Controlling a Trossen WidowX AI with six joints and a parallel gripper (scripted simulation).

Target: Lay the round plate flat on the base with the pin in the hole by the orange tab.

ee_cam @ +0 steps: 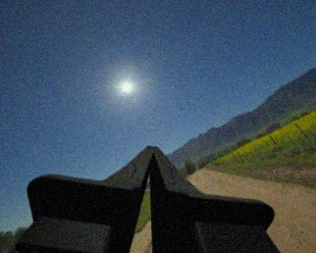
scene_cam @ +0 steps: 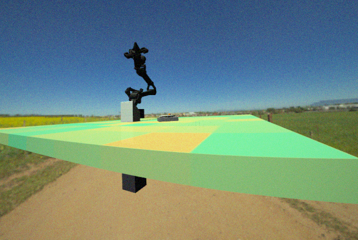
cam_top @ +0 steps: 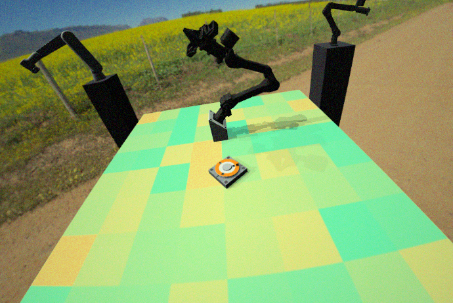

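The base lies 56 cm below my gripper tip, 20 cm ahead of it and 8 cm to the left of it.
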